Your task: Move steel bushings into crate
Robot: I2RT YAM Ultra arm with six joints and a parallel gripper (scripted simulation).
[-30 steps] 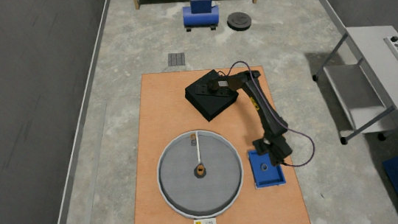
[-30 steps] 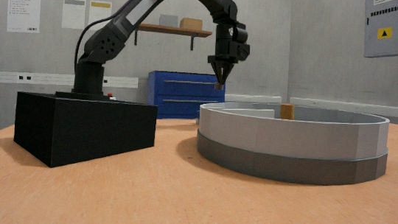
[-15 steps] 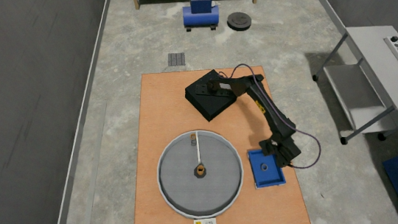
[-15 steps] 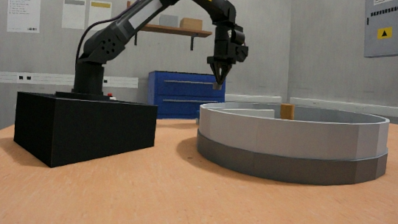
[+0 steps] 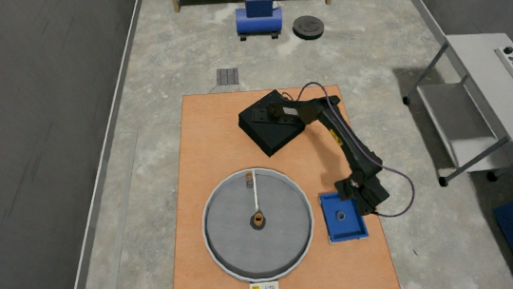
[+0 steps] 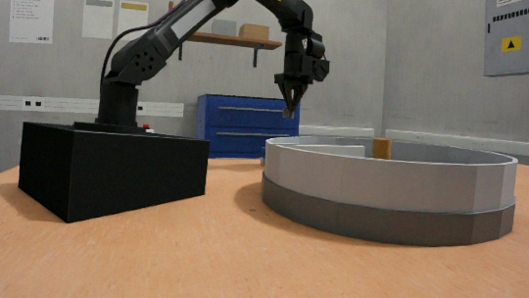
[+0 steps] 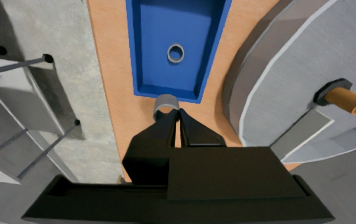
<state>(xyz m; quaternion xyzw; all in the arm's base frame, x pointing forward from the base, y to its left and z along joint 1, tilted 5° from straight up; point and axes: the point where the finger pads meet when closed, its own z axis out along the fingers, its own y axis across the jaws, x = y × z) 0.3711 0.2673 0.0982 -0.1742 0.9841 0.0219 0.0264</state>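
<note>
My gripper is now 14 cm above the blue crate, 4 cm short of it and 3 cm to the right of it. The rest, counted from my hand: grey turntable 32 cm to the right, 11 cm below, 9 cm ahead.
</note>
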